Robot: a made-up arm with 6 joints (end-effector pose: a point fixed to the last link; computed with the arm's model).
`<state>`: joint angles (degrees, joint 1 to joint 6).
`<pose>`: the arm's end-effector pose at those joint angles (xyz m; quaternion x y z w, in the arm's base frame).
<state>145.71 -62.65 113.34 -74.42 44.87 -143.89</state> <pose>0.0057 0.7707 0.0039 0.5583 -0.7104 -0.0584 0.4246</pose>
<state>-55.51 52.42 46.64 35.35 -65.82 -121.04</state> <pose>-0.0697 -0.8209 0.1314 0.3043 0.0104 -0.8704 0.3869</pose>
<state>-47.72 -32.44 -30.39 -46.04 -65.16 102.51</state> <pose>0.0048 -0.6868 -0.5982 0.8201 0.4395 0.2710 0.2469</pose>
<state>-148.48 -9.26 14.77 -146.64 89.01 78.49</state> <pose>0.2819 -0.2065 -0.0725 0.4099 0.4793 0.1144 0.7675</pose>
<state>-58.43 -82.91 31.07 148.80 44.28 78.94</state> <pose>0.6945 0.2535 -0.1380 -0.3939 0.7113 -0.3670 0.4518</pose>
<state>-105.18 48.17 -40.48 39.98 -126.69 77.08</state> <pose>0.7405 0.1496 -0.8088 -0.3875 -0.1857 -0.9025 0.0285</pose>
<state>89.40 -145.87 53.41 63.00 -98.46 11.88</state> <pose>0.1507 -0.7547 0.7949 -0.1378 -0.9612 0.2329 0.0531</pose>
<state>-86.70 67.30 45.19 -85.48 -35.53 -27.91</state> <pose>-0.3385 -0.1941 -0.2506 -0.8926 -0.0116 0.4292 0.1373</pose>
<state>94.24 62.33 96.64 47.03 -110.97 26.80</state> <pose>-0.8293 0.4142 0.9180 -0.8907 -0.2611 0.1634 0.3344</pose>
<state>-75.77 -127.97 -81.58 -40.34 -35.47 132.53</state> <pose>-0.2358 -0.5048 -0.7894 -0.3478 -0.7882 -0.0191 0.5073</pose>
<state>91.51 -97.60 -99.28 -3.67 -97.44 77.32</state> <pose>-0.3400 0.3333 1.2658 -0.6834 0.0814 0.6914 0.2196</pose>
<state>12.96 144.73 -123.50 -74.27 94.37 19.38</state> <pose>-0.0794 -0.4577 0.1906 -0.5216 -0.6464 -0.3356 0.4443</pose>
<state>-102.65 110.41 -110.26 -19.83 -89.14 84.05</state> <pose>0.2416 0.2271 -0.9134 -0.8165 0.0263 -0.5742 0.0536</pose>
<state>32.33 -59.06 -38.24 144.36 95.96 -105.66</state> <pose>0.0472 -0.8217 0.1214 0.5189 0.6395 -0.5084 0.2517</pose>
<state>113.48 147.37 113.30 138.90 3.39 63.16</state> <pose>0.0259 -0.6137 0.6070 0.5052 0.4312 0.4752 0.5771</pose>
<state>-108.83 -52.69 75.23 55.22 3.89 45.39</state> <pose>0.6625 -0.2452 -0.9383 0.4179 -0.7057 0.3108 0.4803</pose>
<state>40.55 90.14 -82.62 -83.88 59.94 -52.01</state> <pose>0.1894 -0.1210 0.4410 -0.1805 -0.7504 -0.5865 0.2457</pose>
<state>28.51 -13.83 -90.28 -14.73 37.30 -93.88</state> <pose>0.1238 -0.5147 0.3187 -0.5983 0.1196 -0.6843 0.3993</pose>
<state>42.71 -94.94 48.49 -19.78 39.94 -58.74</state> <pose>0.1580 -0.3526 0.5944 -0.4107 -0.2237 -0.5476 0.6938</pose>
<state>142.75 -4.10 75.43 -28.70 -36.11 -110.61</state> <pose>0.0681 0.8633 0.0283 -0.2705 -0.7994 -0.2667 0.4655</pose>
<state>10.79 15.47 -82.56 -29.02 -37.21 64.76</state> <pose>0.1868 -1.0278 0.4221 0.2939 0.6878 0.0492 0.6619</pose>
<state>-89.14 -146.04 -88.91 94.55 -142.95 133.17</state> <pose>-0.2266 -0.9327 -0.5596 0.4349 0.0860 0.6634 0.6027</pose>
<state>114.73 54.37 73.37 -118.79 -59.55 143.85</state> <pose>0.1469 0.4291 0.5859 -0.0689 -0.1363 0.9875 0.0384</pose>
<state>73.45 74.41 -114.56 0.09 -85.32 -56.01</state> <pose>0.4322 -0.2163 0.7885 -0.5768 0.5007 -0.6411 0.0747</pose>
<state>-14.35 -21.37 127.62 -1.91 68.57 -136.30</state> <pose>-0.3100 -0.6496 0.3108 -0.9221 0.3579 0.0932 0.1139</pose>
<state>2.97 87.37 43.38 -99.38 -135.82 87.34</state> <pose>0.1954 -0.3841 0.3189 0.4184 -0.3411 0.8336 0.1173</pose>
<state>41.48 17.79 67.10 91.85 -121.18 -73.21</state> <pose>0.0290 0.0708 0.9099 -0.8000 -0.4133 -0.4040 0.1612</pose>
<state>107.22 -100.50 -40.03 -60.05 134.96 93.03</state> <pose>0.2444 0.3761 0.6262 -0.3820 0.8723 0.3036 0.0318</pose>
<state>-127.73 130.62 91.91 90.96 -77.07 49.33</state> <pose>-0.6547 0.7643 0.1684 0.1340 0.2227 -0.6203 0.7401</pose>
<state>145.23 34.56 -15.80 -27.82 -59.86 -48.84</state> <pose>0.2011 0.8231 0.1438 -0.7171 -0.4087 -0.5190 0.2222</pose>
